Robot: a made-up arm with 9 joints.
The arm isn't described. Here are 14 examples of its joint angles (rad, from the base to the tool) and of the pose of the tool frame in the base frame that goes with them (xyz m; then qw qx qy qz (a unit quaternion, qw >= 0)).
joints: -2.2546 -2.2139 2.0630 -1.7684 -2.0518 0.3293 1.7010 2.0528 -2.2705
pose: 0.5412 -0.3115 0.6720 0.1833 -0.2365 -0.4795 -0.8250
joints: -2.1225 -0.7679 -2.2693 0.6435 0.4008 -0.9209 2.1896 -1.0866 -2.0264
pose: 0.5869 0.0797 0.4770 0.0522 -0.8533 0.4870 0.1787
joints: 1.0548 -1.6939 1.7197 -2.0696 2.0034 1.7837 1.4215 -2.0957 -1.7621
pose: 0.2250 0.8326 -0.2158 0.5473 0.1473 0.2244 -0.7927
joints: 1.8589 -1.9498 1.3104 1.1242 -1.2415 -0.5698 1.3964 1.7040 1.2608
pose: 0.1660 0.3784 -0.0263 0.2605 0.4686 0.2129 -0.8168
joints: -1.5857 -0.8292 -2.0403 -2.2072 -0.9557 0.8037 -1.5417 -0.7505 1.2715
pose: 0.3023 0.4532 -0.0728 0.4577 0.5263 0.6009 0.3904
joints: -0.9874 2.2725 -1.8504 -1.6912 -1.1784 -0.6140 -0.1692 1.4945 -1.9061
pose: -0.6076 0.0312 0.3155 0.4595 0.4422 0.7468 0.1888
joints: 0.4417 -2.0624 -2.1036 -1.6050 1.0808 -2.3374 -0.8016 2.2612 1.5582
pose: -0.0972 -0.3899 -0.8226 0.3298 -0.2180 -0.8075 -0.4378
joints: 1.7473 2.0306 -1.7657 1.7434 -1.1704 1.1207 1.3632 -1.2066 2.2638
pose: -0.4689 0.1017 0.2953 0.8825 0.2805 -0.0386 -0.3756
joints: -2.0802 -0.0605 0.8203 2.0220 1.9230 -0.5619 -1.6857 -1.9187 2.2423
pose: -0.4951 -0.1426 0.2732 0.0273 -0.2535 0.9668 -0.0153
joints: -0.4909 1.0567 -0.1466 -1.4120 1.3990 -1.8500 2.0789 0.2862 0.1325
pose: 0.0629 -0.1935 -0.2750 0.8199 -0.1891 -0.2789 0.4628
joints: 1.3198 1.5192 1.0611 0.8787 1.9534 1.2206 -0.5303 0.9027 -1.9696
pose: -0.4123 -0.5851 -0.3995 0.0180 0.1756 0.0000 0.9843
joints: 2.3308 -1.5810 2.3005 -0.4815 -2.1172 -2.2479 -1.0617 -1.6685 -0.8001
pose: 0.4243 -0.0829 -0.0025 0.3859 0.0887 -0.4444 0.8036
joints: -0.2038 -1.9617 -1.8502 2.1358 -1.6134 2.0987 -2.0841 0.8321 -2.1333
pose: -0.0988 0.0009 -0.7152 0.7717 -0.5191 0.2803 0.2375
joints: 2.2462 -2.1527 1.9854 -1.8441 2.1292 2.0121 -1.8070 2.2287 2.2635
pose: 0.6718 -0.4178 0.0629 0.1171 0.0979 0.6846 -0.7127
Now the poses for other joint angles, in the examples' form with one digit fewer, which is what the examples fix.
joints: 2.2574 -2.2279 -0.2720 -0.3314 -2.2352 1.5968 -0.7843 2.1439 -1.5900
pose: 0.576 0.176 0.203 0.475 -0.026 -0.615 0.629
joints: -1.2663 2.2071 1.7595 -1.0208 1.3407 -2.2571 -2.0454 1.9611 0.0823
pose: -0.141 0.979 -0.173 0.664 0.628 -0.149 0.377
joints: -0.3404 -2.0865 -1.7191 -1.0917 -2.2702 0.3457 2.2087 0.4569 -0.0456
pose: -0.312 0.111 -0.855 0.721 0.269 0.379 -0.514
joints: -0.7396 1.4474 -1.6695 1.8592 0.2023 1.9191 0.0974 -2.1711 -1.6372
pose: -0.437 -0.538 -0.138 0.425 -0.079 0.466 0.772
